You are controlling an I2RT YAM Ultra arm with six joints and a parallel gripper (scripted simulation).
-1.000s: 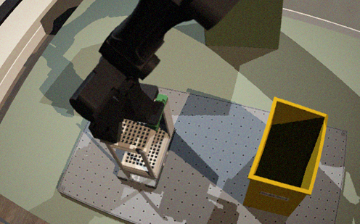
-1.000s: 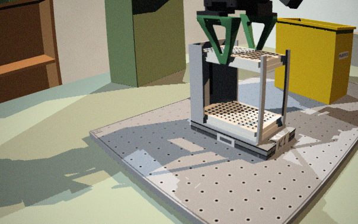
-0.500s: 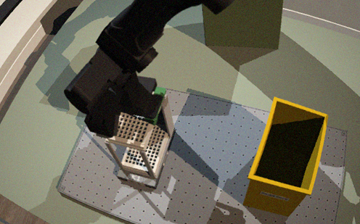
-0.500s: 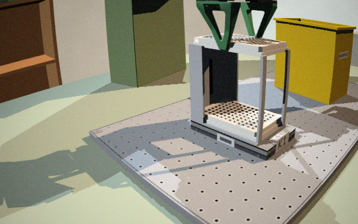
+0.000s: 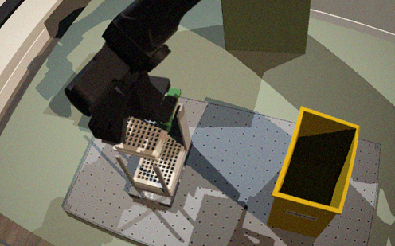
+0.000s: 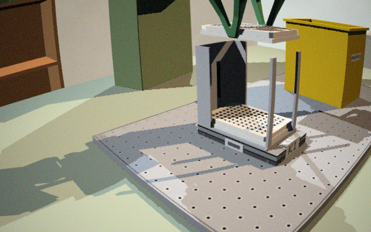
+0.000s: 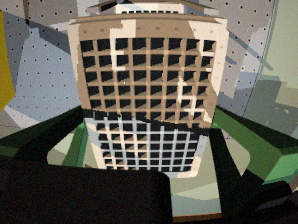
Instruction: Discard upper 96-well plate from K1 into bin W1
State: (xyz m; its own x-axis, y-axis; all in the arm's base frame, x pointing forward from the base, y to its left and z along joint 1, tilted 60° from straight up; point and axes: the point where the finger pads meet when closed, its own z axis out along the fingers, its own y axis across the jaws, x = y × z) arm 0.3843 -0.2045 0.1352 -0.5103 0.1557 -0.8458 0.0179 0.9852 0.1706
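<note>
Now: the yellow bin W1 320 mm to the left of my hand, 90 mm below it and 20 mm ahead of it.
</note>
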